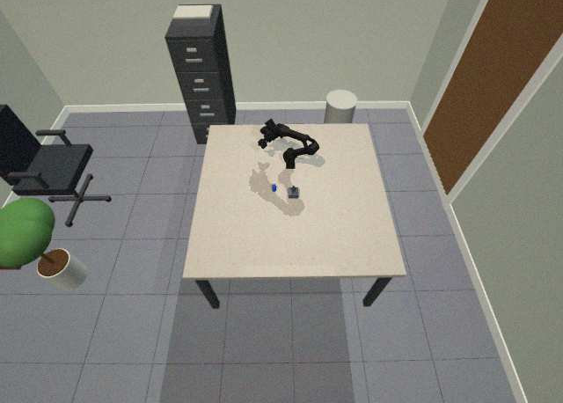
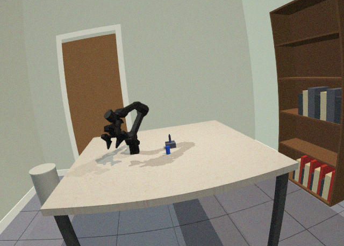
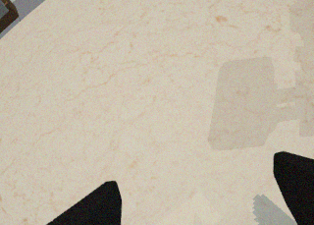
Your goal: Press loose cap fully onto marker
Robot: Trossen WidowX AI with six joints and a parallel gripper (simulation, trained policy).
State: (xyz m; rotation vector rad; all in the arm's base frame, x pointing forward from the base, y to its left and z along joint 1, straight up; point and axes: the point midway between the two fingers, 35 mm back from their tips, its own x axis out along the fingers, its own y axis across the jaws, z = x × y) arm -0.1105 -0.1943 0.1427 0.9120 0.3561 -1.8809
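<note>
The blue cap lies 35 cm ahead of my gripper tip, 10 cm to the left of it and 9 cm below it. From my gripper tip the other things lie so: grey holder block: 38 cm ahead, 23 cm to the left, 10 cm below.
</note>
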